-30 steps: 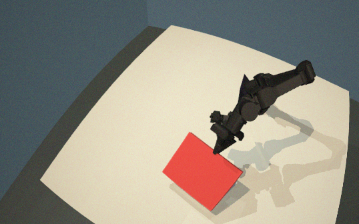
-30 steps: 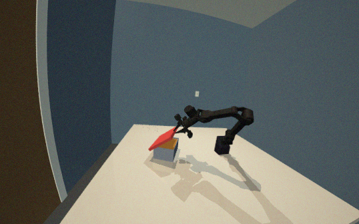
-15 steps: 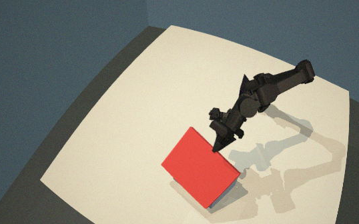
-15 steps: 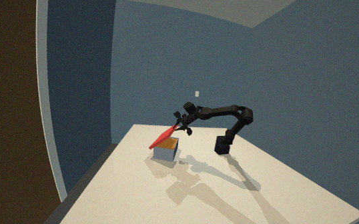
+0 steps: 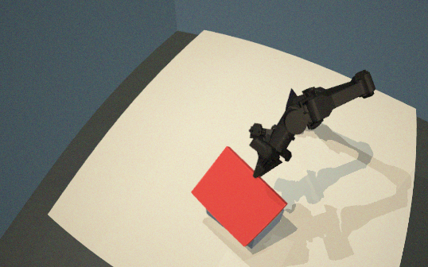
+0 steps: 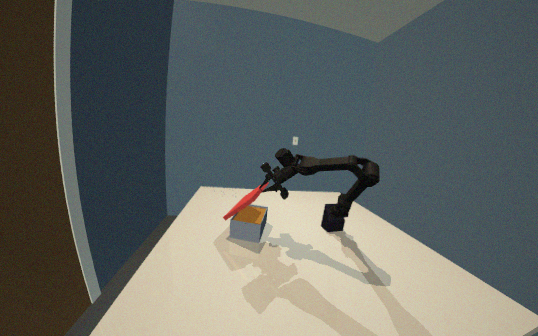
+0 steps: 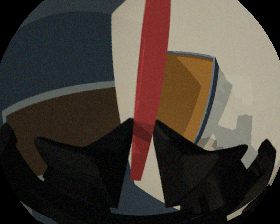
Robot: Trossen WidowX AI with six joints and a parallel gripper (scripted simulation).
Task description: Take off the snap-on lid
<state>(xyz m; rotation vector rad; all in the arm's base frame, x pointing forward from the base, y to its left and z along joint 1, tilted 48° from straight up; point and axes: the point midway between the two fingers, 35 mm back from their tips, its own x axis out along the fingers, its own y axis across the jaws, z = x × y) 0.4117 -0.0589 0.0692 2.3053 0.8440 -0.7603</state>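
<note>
Now: gripper tip 6 cm short of the red lid, 3 cm to the left of it and 5 cm above it. Also, from my gripper tip: storage box: 4 cm ahead, 1 cm to the right, 17 cm below.
</note>
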